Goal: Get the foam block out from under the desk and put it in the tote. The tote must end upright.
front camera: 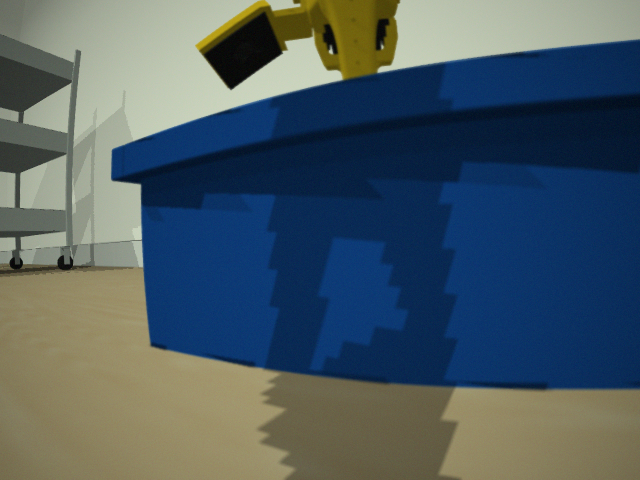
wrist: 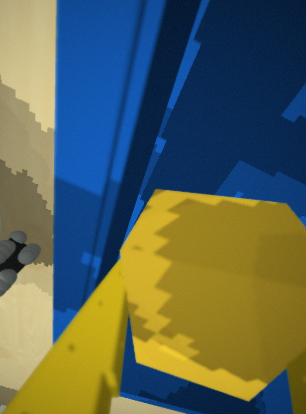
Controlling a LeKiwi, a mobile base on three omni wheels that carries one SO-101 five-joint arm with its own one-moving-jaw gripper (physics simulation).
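Frame: origin at the arm's base, x ahead, y left, z up, level; millimetres.
Where they show: hand, its tool point: point(front camera: 363, 124) point(wrist: 143, 259).
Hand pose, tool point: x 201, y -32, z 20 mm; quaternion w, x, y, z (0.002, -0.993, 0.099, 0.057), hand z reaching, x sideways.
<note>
Each offset is from my tool point to the top centre of the thing. "pt": to the spot under its first point. Level surfaces: height alone.
The blue tote @(dx +61, dy -36, dz +10 mm) point(front camera: 206, 268) point(wrist: 90, 150) stands upright on the floor, close in front of the base, its rim on top. My gripper point(front camera: 360, 64) point(wrist: 210, 300) is shut on the yellow foam block @(dx +21, dy -15, dz +24 mm) point(wrist: 215, 285), which sits between the two jaws in the wrist view. In that view the block is over the tote's dark inside, just right of the near rim. In the front camera view the gripper reaches down behind the near rim, which hides the jaw tips and the block. How far the block is above the tote's bottom cannot be told.
A grey shelf cart @(pt dx +800, dy +872, dz +56 mm) point(front camera: 31, 219) on casters stands at the far left, near the pale wall. Wooden floor @(dz -110 mm) point(front camera: 77, 387) point(wrist: 25, 330) lies before and beside the tote. A grey-rollered wheel point(wrist: 17, 252) shows at the wrist view's left edge. The desk cannot be made out.
</note>
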